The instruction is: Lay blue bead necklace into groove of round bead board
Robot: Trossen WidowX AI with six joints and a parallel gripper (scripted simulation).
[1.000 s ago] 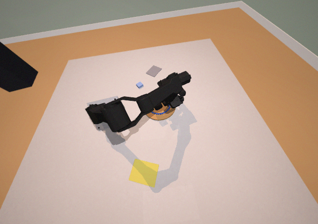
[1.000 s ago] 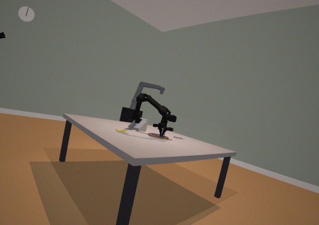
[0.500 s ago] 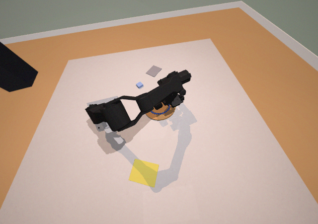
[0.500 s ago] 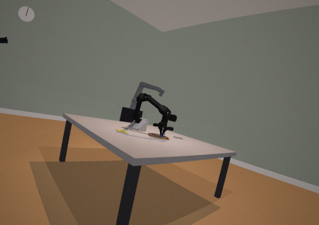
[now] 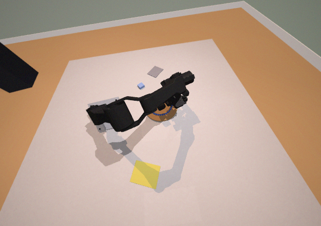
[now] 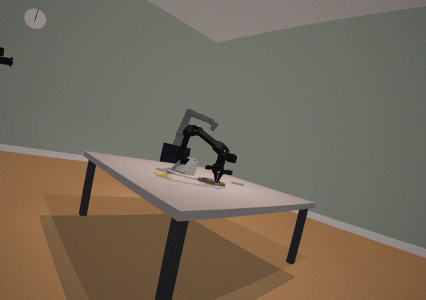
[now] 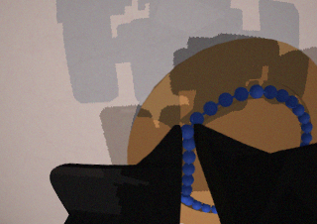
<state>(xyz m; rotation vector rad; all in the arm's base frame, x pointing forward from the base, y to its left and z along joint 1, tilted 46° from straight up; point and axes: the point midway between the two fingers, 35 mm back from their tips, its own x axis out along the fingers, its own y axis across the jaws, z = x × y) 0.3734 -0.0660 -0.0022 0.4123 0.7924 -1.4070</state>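
Right now the round bead board is 60 mm behind my gripper tip, 30 mm to the left of it and 10 mm below it. Also, from my gripper tip: yellow square patch: 300 mm to the right, 220 mm behind, 20 mm below; flat grey tile: 330 mm to the left, 20 mm below, 20 mm behind; light blue cube: 220 mm to the left, 150 mm behind, 10 mm below.
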